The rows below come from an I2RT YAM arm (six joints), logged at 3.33 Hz.
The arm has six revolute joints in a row. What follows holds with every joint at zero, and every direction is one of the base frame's.
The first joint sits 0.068 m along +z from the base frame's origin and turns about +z.
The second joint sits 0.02 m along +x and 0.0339 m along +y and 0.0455 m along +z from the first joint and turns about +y.
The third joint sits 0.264 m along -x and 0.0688 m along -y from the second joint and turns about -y.
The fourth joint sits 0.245 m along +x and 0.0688 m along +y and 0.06 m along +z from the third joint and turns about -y.
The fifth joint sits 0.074 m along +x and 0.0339 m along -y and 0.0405 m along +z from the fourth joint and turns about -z.
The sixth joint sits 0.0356 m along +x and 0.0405 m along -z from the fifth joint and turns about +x.
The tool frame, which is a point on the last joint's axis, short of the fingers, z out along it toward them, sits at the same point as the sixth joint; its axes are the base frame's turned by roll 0, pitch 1.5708 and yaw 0 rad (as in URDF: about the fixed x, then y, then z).
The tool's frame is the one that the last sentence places.
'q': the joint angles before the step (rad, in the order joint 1, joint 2, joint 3, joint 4, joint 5, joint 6). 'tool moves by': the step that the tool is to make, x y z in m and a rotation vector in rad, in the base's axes. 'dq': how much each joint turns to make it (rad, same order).
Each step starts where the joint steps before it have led.
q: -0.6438, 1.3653, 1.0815, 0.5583, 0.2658, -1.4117
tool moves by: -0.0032, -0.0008, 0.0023, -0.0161, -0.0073, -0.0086
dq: -0.0082, -0.0058, -0.0028, 0.0147, -0.0020, -0.0085
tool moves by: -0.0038, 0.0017, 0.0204, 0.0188, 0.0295, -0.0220
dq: -0.0009, -0.0179, 0.0807, -0.1310, 0.0195, -0.0089
